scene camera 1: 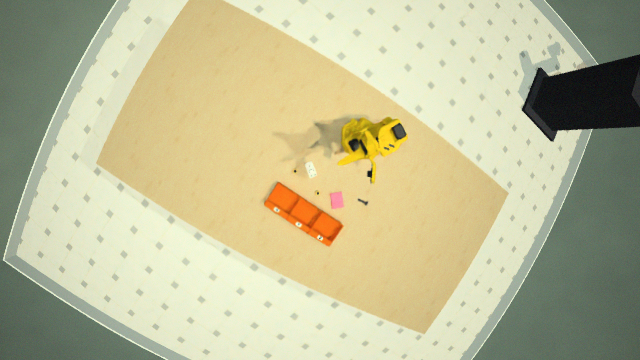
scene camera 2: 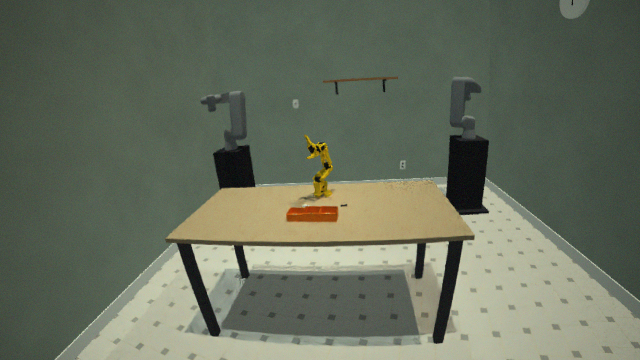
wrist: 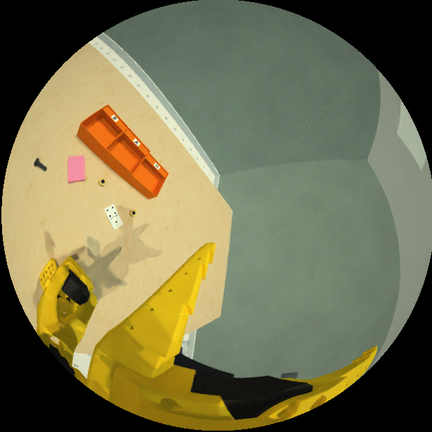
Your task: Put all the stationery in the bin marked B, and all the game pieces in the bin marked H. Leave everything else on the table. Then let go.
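Seen in the pictures: end effector, tool point: [scene camera 1: 339, 163] [scene camera 2: 306, 157]; arm's base, origin of the base link: [scene camera 1: 353, 140] [scene camera 2: 322, 195].
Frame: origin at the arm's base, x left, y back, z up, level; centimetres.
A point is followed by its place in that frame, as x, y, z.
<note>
A pink square pad [scene camera 1: 337, 200] {5.4, -19.7, 1.0} [wrist: 76, 169] lies flat on the table beside the bins. A white domino with black dots [scene camera 1: 311, 170] {-7.1, -15.6, 0.7} [wrist: 113, 216] lies flat nearer the arm. Bin B [scene camera 1: 327, 226] {7.1, -29.0, 0.7} [wrist: 102, 127] and bin H [scene camera 1: 283, 197] {-10.6, -27.7, 0.7} [wrist: 151, 177] are the end compartments of one orange three-part tray; both look empty. My gripper [scene camera 2: 307, 147] [wrist: 295, 296] is wide open and empty, raised high above the table, away from the pad and domino. Its jaws stand far apart in the wrist view.
Bin A [scene camera 1: 304, 212] {-2.1, -28.6, 0.7} [wrist: 125, 153] is the middle compartment. A dark bolt [scene camera 1: 363, 201] {13.5, -15.6, 0.9} [scene camera 2: 343, 205] {13.1, -16.3, 0.6} [wrist: 40, 164] lies beyond the pad. Two small brass pieces with dark centres lie near the domino, one [scene camera 1: 317, 192] {-1.8, -20.8, 0.8} [wrist: 102, 182] towards the pad, the other [scene camera 1: 295, 171] {-11.5, -18.5, 0.9} [wrist: 133, 213] on its other side.
</note>
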